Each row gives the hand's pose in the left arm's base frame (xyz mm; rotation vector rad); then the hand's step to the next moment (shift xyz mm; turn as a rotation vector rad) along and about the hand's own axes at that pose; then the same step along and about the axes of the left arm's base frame.
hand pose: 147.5 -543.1 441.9 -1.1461 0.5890 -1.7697
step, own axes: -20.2 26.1 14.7 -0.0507 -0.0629 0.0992
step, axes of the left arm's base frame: 27.4 6.9 -22.5 0.0681 0.0822 0.0706
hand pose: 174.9 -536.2 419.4 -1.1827 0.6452 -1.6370
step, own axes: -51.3 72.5 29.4 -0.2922 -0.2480 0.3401
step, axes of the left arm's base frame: 58.4 22.9 -69.4 0.2262 0.4026 0.2220
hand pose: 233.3 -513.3 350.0 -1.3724 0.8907 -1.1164
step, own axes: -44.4 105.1 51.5 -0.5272 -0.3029 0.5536
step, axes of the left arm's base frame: 45.8 44.6 -107.6 0.3622 0.6929 0.2547
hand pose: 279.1 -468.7 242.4 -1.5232 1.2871 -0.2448
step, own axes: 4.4 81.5 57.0 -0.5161 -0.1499 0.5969
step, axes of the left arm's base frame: -5.1 42.3 -90.0 0.3085 0.7334 0.1103
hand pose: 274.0 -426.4 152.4 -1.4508 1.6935 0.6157
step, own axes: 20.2 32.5 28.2 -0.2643 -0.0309 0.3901
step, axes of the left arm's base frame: -24.4 17.9 -36.7 0.1356 0.4523 0.0032
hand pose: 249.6 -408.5 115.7 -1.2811 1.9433 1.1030
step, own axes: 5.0 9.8 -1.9 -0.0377 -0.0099 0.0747
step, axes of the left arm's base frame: -11.0 -1.9 0.2 0.0246 0.0798 -0.0110
